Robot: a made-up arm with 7 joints. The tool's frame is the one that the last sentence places.
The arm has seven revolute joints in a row. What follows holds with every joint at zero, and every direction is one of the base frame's. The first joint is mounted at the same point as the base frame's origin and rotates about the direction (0.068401, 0.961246, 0.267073), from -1.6 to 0.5 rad. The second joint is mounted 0.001 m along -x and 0.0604 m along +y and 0.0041 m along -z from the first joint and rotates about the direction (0.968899, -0.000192, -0.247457), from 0 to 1.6 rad. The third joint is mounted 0.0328 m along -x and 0.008 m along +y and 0.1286 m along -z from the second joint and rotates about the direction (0.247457, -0.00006, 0.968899), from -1.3 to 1.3 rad. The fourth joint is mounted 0.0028 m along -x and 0.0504 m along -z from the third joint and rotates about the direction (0.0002, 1, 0.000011), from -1.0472 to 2.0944 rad. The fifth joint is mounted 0.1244 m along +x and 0.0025 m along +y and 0.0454 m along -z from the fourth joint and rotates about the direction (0.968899, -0.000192, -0.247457), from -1.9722 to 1.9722 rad. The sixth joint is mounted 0.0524 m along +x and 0.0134 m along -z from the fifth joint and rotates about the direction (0.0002, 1, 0.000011), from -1.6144 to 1.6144 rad. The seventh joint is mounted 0.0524 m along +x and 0.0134 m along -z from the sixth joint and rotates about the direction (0.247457, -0.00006, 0.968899), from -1.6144 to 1.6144 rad. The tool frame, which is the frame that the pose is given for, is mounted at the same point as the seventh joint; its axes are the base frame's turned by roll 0, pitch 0.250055 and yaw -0.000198 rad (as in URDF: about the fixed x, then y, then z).
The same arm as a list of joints. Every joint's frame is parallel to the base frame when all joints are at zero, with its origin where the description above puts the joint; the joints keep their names.
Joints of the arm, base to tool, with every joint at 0 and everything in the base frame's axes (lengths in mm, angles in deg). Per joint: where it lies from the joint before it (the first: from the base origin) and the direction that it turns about. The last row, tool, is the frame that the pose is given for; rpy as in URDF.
joint 1: axis 0.068403 0.961235 0.26711 origin 0.0 0.0 0.0
joint 2: axis 0.968889 -0.0002 -0.247497 origin -1.0 60.4 -4.1
joint 3: axis 0.247497 -0.0001 0.968889 origin -32.8 8.0 -128.6
joint 4: axis 0.0002 1 0 origin -2.8 0.0 -50.4
joint 5: axis 0.968889 -0.0002 -0.247497 origin 124.4 2.5 -45.4
joint 6: axis 0.0002 1 0 origin 52.4 0.0 -13.4
joint 7: axis 0.247497 -0.0001 0.968889 origin 52.4 0.0 -13.4
tool: origin 0.0 0.0 0.0 rpy 0.00 14.33 -0.01
Joint limits (deg, base to tool): -91.67..28.65 0.00..91.67 -74.48..74.48 -60.00..120.00 -113.00..113.00 -92.50..92.50 -92.50..92.50

